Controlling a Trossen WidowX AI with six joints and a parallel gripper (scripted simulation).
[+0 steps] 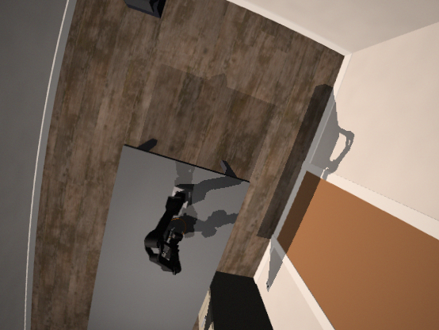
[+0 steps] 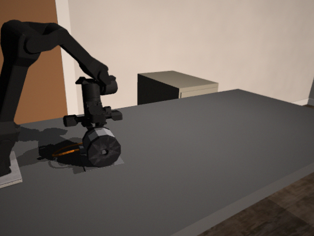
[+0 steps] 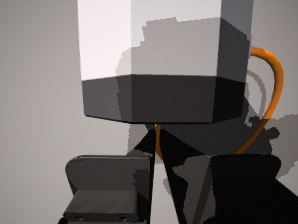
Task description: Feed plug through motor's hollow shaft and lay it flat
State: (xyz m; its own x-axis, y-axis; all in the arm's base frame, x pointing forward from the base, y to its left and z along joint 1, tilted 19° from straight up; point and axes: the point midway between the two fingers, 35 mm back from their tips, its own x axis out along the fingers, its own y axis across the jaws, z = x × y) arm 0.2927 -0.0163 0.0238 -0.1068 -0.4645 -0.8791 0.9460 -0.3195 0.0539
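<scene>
Now: the grey plug 30 mm behind my hand, 100 mm to the right of it and 10 mm below it. The rest, counted from my hand: thin grey plate 20 mm behind, 80 mm to the right, 60 mm below.
</scene>
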